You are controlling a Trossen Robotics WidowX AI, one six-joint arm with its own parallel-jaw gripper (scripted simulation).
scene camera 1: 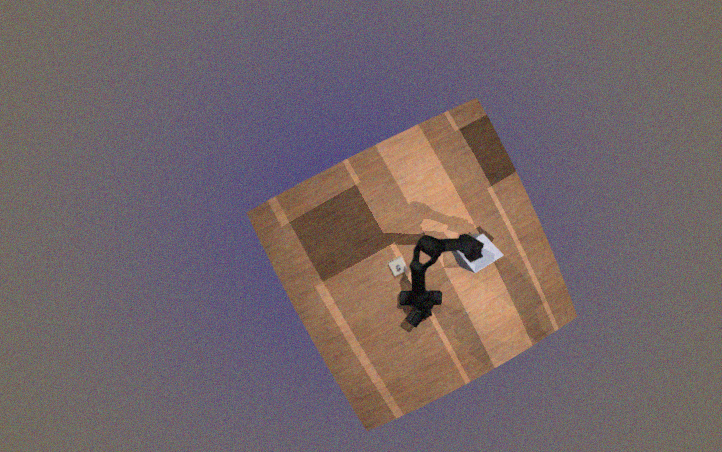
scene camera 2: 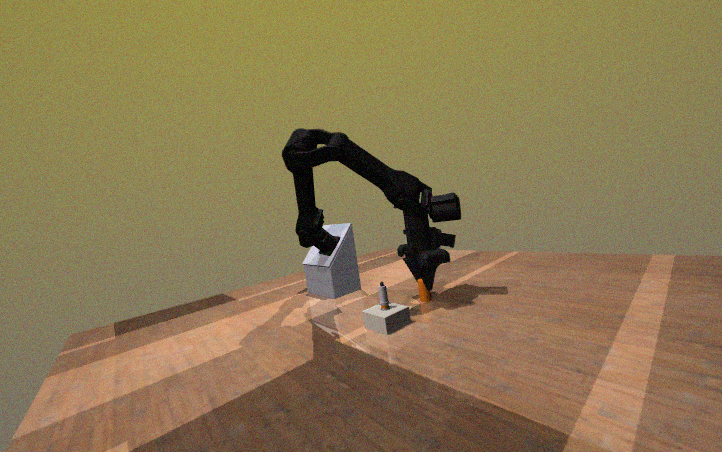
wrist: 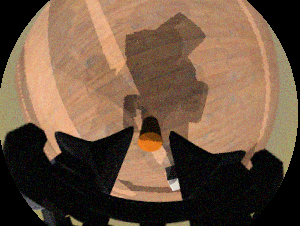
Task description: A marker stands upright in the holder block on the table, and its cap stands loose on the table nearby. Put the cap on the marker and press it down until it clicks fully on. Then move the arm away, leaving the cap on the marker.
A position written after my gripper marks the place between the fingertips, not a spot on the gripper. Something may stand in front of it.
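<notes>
From scene camera 2 I get my gripper (scene camera 2: 425, 287) along with a grey holder block (scene camera 2: 386, 326). The wrist view gives me my gripper (wrist: 151, 132) as well.
</notes>
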